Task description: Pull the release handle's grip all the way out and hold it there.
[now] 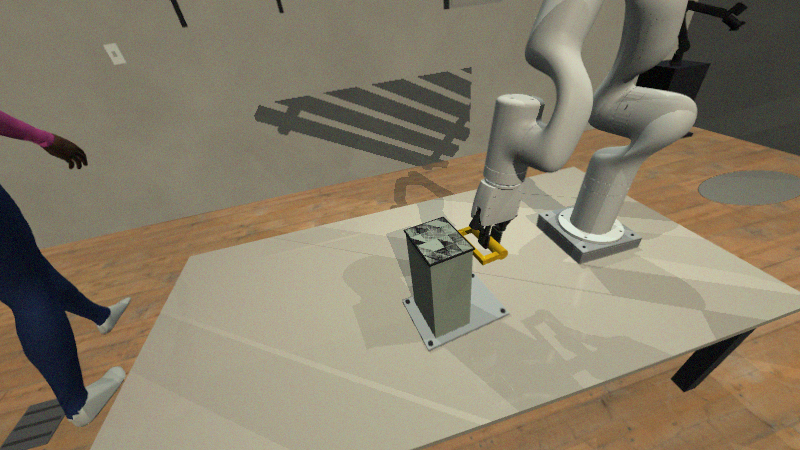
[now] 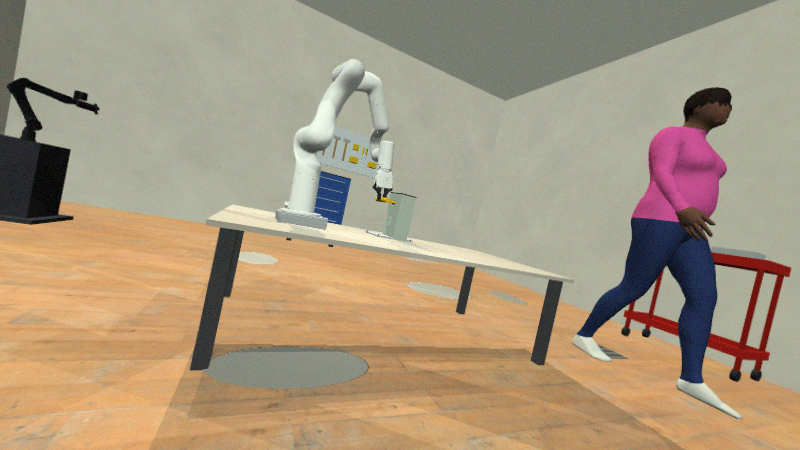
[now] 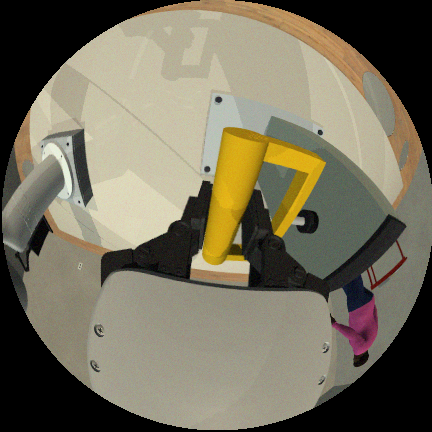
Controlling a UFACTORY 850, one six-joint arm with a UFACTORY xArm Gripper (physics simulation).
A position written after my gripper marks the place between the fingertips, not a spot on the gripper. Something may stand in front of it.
Note:
In view: my gripper [image 1: 488,243].
My gripper shows as well in image 3 [image 3: 228,200].

